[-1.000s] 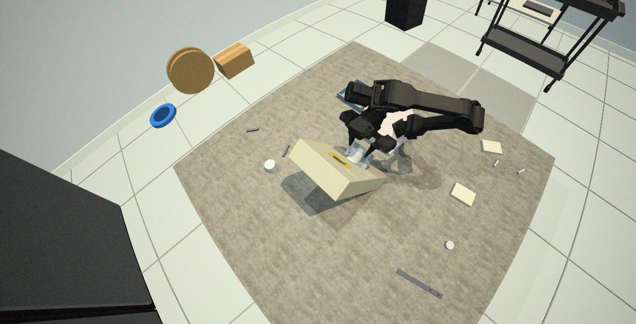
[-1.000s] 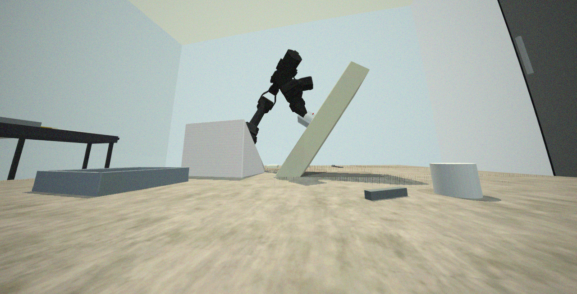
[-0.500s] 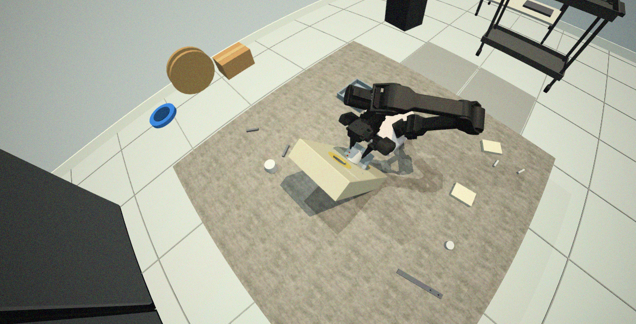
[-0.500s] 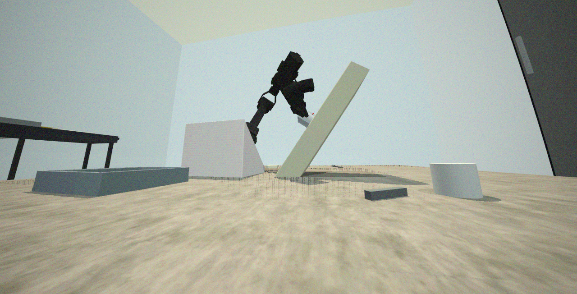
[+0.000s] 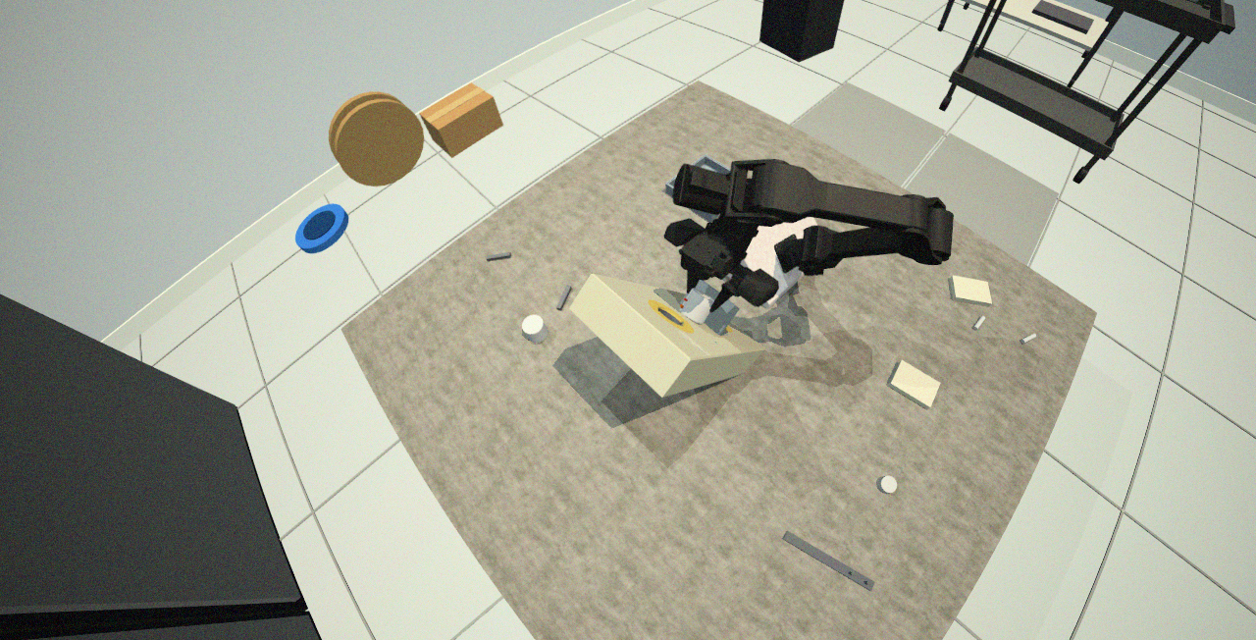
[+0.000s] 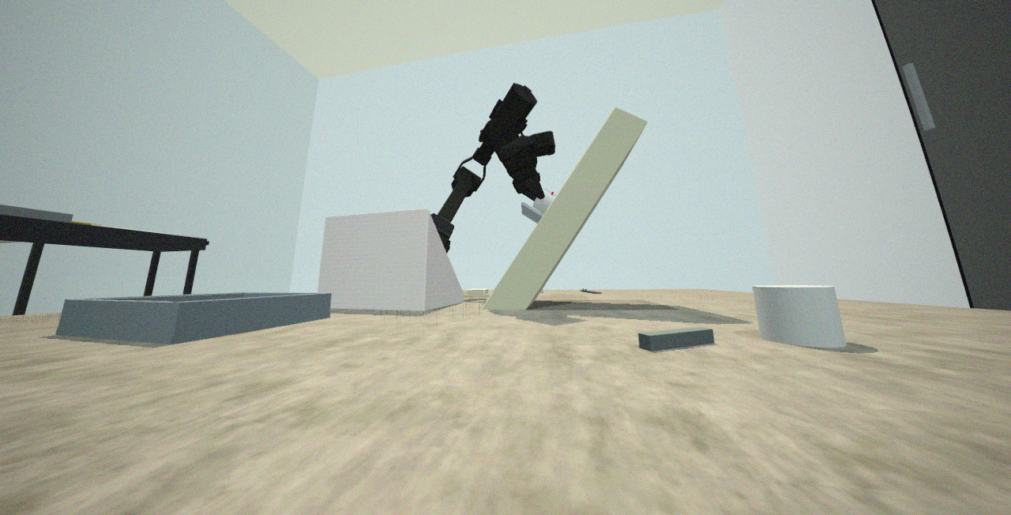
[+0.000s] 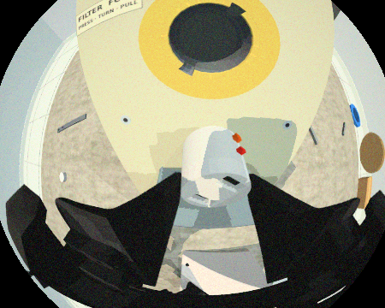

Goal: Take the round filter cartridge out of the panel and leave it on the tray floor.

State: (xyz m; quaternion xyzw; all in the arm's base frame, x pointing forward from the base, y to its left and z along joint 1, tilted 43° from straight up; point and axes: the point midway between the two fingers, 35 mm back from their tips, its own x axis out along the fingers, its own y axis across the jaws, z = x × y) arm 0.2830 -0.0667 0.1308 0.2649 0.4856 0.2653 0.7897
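My gripper tip is 4 cm short of the cream service panel, 3 cm above it and 1 cm to the right of it. Also, from my gripper tip: grey-blue tray 33 cm to the right, 30 cm behind, 19 cm below; then white round filter cartridge right at my gripper tip.
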